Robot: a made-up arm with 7 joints.
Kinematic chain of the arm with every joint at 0, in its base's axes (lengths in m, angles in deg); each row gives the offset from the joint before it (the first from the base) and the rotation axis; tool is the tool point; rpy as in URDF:
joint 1: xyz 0 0 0.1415 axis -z
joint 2: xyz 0 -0.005 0.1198 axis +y
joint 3: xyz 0 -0.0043 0.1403 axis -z
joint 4: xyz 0 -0.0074 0.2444 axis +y
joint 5: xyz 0 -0.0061 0.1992 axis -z
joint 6: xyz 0 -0.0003 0.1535 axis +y
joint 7: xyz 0 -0.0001 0.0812 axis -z
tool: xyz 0 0 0 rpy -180 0 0
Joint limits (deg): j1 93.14..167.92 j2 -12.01..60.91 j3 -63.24..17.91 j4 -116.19..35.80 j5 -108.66..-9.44 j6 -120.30..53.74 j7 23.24..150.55
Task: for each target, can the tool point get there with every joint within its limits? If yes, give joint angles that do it. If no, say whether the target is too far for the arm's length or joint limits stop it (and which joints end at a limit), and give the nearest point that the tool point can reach.
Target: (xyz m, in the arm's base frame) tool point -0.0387 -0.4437 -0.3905
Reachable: no: joint limits stop it (at a limit: joint 2, joint 4, joint 5, joint 6) | nearest point -0.0631 -0.7239 0.3373 | short by 0.780 m
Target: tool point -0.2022 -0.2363 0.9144
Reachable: yes | joints 116.24 52.11 -0.99 -51.79 -83.36 -36.81 45.89
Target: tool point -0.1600 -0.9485 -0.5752
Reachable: no: too far | nearest point -0.1209 -0.7166 0.3373 | short by 0.942 m
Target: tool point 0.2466 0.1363 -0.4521
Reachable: no: joint limits stop it (at a limit: joint 2, joint 4, joint 5) | nearest point 0.3081 0.1703 0.3391 | short by 0.794 m
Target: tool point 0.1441 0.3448 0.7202
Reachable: yes | joints 140.35 4.01 -12.57 -79.63 -72.54 -61.14 99.94
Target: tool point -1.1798 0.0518 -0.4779
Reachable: no: too far | nearest point -0.7227 -0.0767 0.3442 | short by 0.949 m
